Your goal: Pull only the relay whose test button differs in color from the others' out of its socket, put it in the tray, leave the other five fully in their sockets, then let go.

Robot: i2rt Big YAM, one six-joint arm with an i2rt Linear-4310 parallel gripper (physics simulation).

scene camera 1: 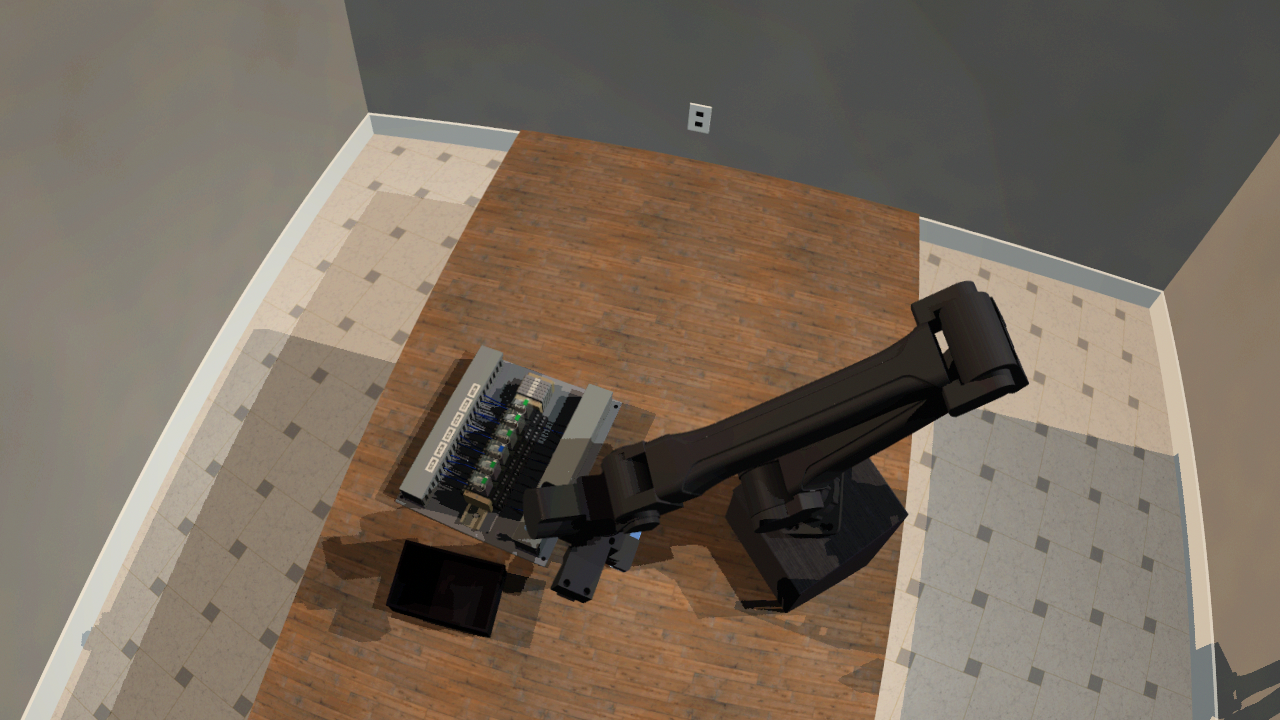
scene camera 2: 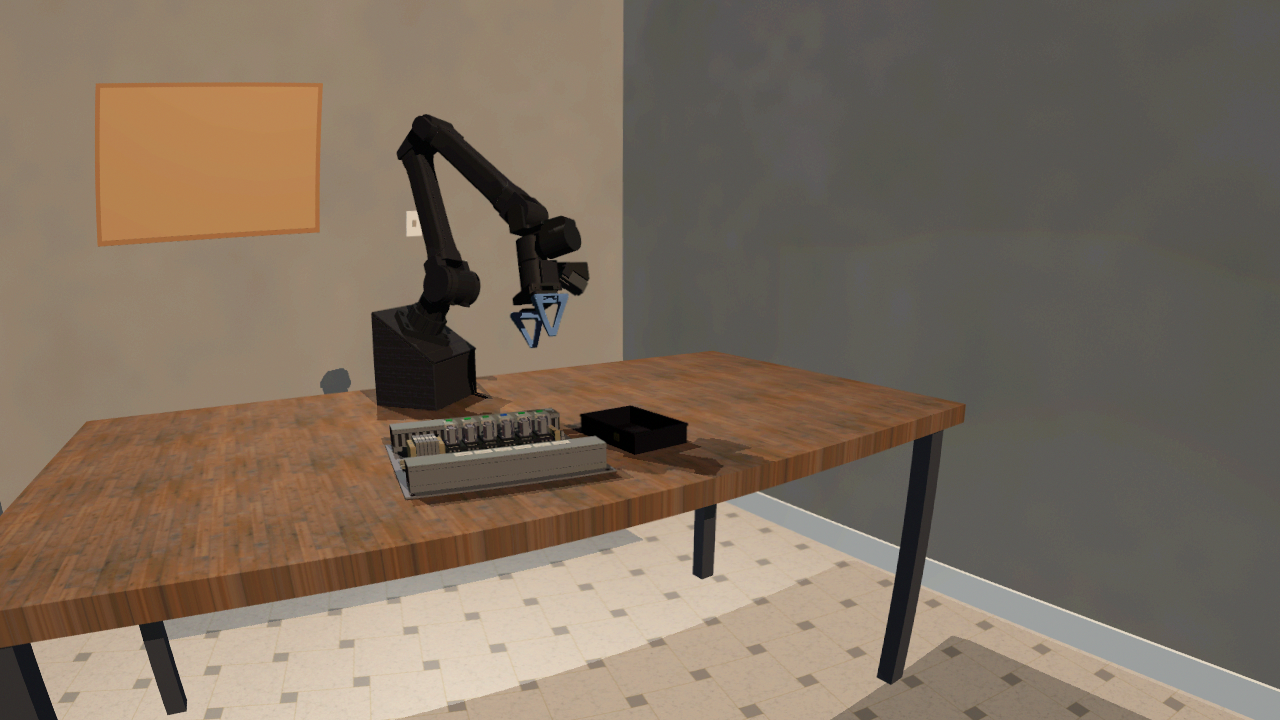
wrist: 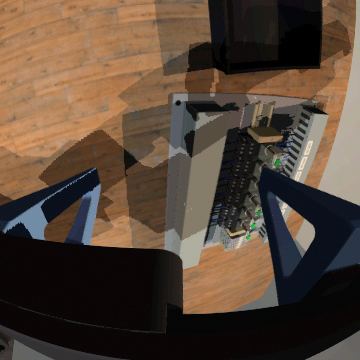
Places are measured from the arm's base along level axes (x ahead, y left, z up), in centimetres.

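Pixels of known places: gripper, fingertip midpoint: (scene camera 2: pixel 542 342) (wrist: pixel 178 176); arm's base, link origin: (scene camera 1: pixel 814 492) (scene camera 2: pixel 420 330).
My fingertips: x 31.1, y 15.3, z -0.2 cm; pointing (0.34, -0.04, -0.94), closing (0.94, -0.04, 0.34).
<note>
For each thing: its top centre in the pictures, then the offset to it from my fingertips. "pt": a spot on its surface instead.
- relay with the blue button, top centre: (wrist: pixel 268 196) (scene camera 1: pixel 496 446) (scene camera 2: pixel 504 415) dx +16.5, dy -14.9, dz -8.5 cm
- end relay, top centre: (wrist: pixel 280 161) (scene camera 1: pixel 479 478) (scene camera 2: pixel 540 411) dx +17.2, dy -8.9, dz -8.5 cm
- black tray, top centre: (wrist: pixel 282 26) (scene camera 1: pixel 444 585) (scene camera 2: pixel 632 418) dx +17.6, dy +8.4, dz -11.9 cm
- label side, surface spot: (scene camera 2: pixel 505 465) pt dx +28.0, dy -19.9, dz -12.6 cm
- tan terminal block, top centre: (scene camera 2: pixel 422 438) (scene camera 1: pixel 534 385) dx +14.8, dy -28.5, dz -10.8 cm
Six relays stand in a row of sockets on the panel. The relay with the blue button (scene camera 1: pixel 502 448) (scene camera 2: pixel 503 428) is third from the tray end; the other buttons are green, as on the end relay (scene camera 1: pixel 484 481) (scene camera 2: pixel 540 424) (wrist: pixel 272 159). In the wrist view the right finger hides the blue button. The black tray (scene camera 1: pixel 440 619) (scene camera 2: pixel 657 437) (wrist: pixel 272 65) lies on the table beyond the panel's end; no relay shows in it. My gripper (scene camera 2: pixel 543 340) (wrist: pixel 178 176) is open and empty, high above the table; its fingers are mostly hidden in scene camera 1.
Two long grey wire ducts, one on the label side (scene camera 1: pixel 447 425) (scene camera 2: pixel 505 465) and one nearer the robot base (scene camera 1: pixel 581 438) (wrist: pixel 200 185), flank the relay row. A tan terminal block (scene camera 1: pixel 534 387) (scene camera 2: pixel 426 445) stands at the far end of the row. The black robot base (scene camera 1: pixel 823 555) (scene camera 2: pixel 407 367) stands across the table.
</note>
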